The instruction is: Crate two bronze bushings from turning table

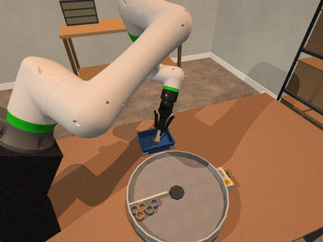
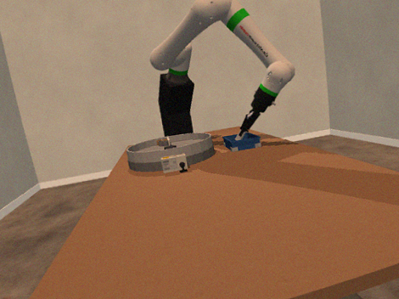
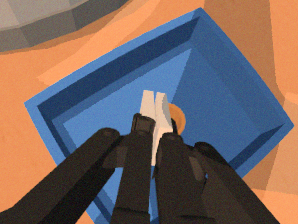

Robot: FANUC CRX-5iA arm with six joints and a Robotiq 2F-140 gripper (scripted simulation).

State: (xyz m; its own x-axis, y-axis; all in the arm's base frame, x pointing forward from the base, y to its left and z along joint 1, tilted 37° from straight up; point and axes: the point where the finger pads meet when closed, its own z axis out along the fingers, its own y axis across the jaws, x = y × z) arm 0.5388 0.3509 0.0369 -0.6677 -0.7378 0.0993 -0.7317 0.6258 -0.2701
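The blue crate is 4 cm below my hand and 2 cm behind it. From my hand the other things lie so: turning table 35 cm to the right, 6 cm ahead, 1 cm below.
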